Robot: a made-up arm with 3 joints. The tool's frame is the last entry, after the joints.
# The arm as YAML. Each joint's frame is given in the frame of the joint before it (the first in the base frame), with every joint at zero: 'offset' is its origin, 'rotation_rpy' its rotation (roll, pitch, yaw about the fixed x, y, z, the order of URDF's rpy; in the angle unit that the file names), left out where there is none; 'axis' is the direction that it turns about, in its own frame. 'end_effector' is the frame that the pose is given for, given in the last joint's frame.
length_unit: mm
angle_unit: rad
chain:
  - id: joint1
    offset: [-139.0, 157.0, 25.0]
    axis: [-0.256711, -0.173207, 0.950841]
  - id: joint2
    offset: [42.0, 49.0, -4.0]
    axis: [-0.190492, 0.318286, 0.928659]
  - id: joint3
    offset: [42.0, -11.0, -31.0]
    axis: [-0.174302, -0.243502, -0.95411]
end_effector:
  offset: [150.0, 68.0, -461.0]
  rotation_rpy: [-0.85, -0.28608, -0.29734]
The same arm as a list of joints. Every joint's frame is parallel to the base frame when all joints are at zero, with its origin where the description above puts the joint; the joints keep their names.
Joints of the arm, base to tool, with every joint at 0 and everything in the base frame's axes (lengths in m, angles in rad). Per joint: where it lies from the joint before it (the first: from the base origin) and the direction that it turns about. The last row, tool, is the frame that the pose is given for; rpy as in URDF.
joint1: xyz -0.139 0.157 0.025 axis -0.256711 -0.173207 0.950841
joint2: xyz 0.042 0.049 -0.004 axis -0.190492 0.318286 0.928659
joint3: xyz 0.042 -0.011 -0.031 axis -0.174302 -0.243502 -0.95411
tool: xyz 0.15 0.068 -0.461 rpy -0.85 -0.2861 -0.2973

